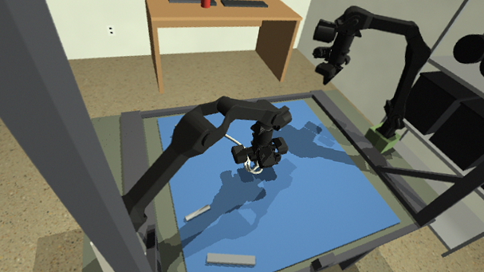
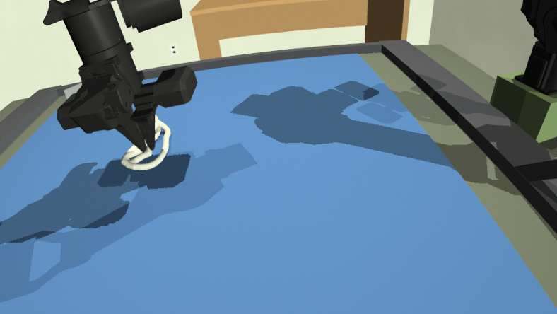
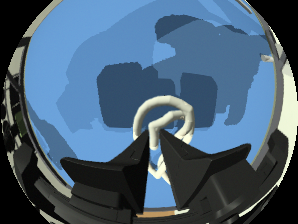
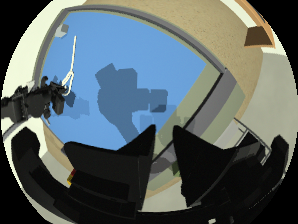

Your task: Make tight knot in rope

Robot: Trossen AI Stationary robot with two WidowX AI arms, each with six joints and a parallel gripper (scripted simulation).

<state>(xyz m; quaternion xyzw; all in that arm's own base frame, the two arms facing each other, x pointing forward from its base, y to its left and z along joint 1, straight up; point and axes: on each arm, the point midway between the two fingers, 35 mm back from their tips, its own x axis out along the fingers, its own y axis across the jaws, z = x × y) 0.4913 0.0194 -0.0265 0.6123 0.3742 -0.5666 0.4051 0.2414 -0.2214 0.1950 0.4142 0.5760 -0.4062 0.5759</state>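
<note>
My left hand is 5 cm to the left of the blue mat, 5 cm above it and 1 cm past it. Also, from my left hand: grey bar 24 cm behind, 23 cm to the left, 4 cm below; then grey cube 25 cm ahead, 18 cm to the left, 3 cm below.
</note>
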